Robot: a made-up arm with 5 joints. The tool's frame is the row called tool.
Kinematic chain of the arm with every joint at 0, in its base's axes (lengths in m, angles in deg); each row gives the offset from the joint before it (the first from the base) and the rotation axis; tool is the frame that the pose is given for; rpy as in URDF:
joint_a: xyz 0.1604 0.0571 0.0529 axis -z
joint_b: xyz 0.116 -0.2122 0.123 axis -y
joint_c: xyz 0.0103 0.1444 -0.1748 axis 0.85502 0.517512 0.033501
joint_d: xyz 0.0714 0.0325 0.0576 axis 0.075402 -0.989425 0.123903
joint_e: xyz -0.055 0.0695 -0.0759 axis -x
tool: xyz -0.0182 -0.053 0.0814 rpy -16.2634 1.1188 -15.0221
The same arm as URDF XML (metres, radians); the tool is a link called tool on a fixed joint. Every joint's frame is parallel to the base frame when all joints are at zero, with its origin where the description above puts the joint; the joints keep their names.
<robot name="arm">
<joint name="joint_a" type="continuous"><parent link="base_link"/><child link="link1"/><origin xyz="0.1604 0.0571 0.0529"/><axis xyz="0 0 -1"/></joint>
<joint name="joint_b" type="continuous"><parent link="link1"/><child link="link2"/><origin xyz="0.116 -0.2122 0.123"/><axis xyz="0 -1 0"/></joint>
<joint name="joint_c" type="continuous"><parent link="link2"/><child link="link3"/><origin xyz="0.0103 0.1444 -0.1748"/><axis xyz="0.85502 0.517512 0.033501"/></joint>
<joint name="joint_d" type="continuous"><parent link="link3"/><child link="link4"/><origin xyz="0.0714 0.0325 0.0576"/><axis xyz="0.075402 -0.989425 0.123903"/></joint>
<joint name="joint_e" type="continuous"><parent link="link4"/><child link="link5"/><origin xyz="-0.055 0.0695 -0.0759"/><axis xyz="-1 0 0"/></joint>
<joint name="tool_joint" type="fixed"><parent link="link5"/><child link="tool"/><origin xyz="-0.0182 -0.053 0.0814" rpy="-0.2838 0.0195 -0.2622"/></joint>
<link name="base_link"/>
<link name="link1"/>
<link name="link2"/>
<link name="link3"/>
<link name="link4"/>
<link name="link5"/>
<link name="tool"/>
</robot>

